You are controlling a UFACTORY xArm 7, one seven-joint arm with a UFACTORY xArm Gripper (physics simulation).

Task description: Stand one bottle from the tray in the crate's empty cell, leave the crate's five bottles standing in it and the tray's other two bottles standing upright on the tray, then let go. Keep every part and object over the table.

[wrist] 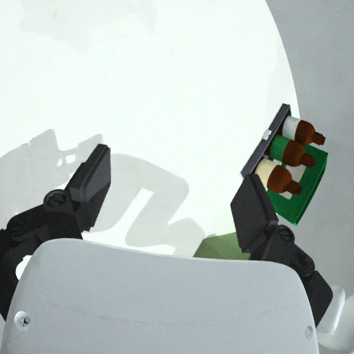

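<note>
My gripper (176, 176) is open and empty, its two black fingers spread wide above the white table. At the right of the wrist view, three brown bottles stand in a slanting row, beyond the right finger: one with a white label (304, 132), one with a green label (293, 151) and one with a cream label (278, 179). A dark strip (256, 155) with a small white mark runs along their left side. A bright green part (306, 200) with a pale area inside shows behind and below them. I cannot tell whether these parts belong to the tray or the crate. The bottles' bases are largely hidden.
An olive-green shape (224, 247) shows at the lower middle, partly hidden by the gripper's body and right finger. The round edge of the white table (150, 90) curves down the right side, close to the bottles, with grey floor beyond. Arm shadows lie across the table.
</note>
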